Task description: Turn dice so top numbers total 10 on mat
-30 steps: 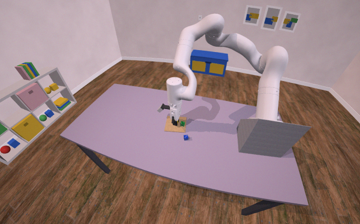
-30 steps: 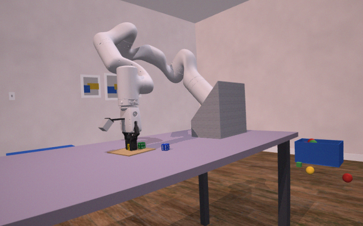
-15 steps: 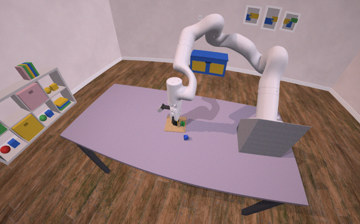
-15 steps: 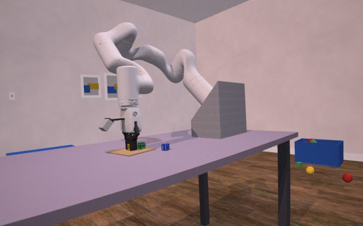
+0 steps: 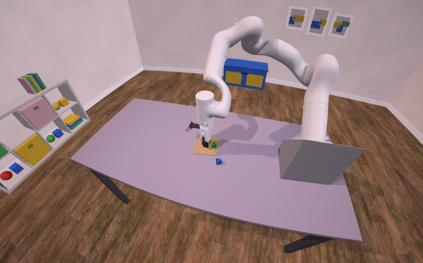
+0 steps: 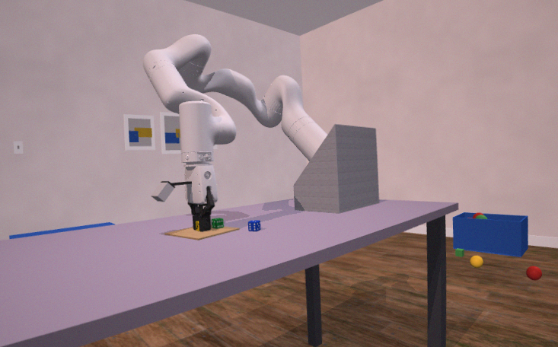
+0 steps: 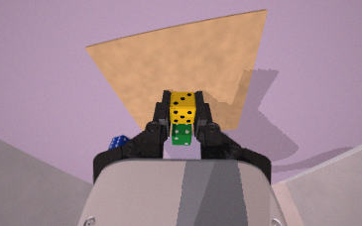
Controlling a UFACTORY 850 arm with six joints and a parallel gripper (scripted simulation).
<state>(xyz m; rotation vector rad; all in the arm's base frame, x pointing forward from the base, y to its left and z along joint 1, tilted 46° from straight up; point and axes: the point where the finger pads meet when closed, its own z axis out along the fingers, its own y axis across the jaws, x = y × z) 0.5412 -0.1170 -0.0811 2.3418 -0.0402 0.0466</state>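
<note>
The yellow die is 1 cm below my hand. The rest, counted from my hand: blue die 11 cm to the left, 9 cm behind, 1 cm below; then tan mat 2 cm below; then green die 5 cm behind, 1 cm below.
</note>
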